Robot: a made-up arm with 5 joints.
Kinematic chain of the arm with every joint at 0, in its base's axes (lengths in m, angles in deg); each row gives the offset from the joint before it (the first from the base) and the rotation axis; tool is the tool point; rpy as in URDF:
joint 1: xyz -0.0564 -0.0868 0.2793 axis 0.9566 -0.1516 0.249
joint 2: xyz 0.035 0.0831 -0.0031 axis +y
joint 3: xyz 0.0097 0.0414 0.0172 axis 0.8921 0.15 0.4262
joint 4: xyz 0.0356 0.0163 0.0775 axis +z
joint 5: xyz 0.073 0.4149 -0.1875 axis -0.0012 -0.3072 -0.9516
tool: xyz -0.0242 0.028 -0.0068 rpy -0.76 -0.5 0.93
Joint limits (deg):
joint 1: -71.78..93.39
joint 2: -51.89..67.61
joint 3: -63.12..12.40
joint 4: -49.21..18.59
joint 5: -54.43..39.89
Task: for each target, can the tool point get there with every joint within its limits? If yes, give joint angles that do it. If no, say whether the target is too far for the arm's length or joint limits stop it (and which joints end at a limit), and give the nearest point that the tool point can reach.
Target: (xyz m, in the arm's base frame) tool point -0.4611 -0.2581 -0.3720
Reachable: no: too far | nearest point -0.2964 -0.2050 -0.1977 | short by 0.246 m
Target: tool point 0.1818 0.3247 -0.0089
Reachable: yes | joints 11.01 13.17 -43.23 -8.67 -16.87
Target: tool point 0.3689 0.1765 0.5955
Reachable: yes | joints 55.30 -16.55 -25.45 -43.37 26.91
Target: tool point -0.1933 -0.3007 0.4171
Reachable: no: joint limits stop it (at a limit: joint 1, joint 3, joint 4, joint 5) | nearest point -0.2819 -0.1838 0.7757 | short by 0.387 m
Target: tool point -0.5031 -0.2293 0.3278
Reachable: no: joint limits stop it (at a limit: joint 1, joint 2, joint 4, joint 5) | nearest point -0.4441 0.0935 0.5197 | short by 0.380 m
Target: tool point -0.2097 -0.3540 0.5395
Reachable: no: joint limits stop it (at a limit: joint 1, joint 2, joint 3, joint 4, joint 5) | nearest point -0.2739 -0.1875 0.7791 | short by 0.299 m
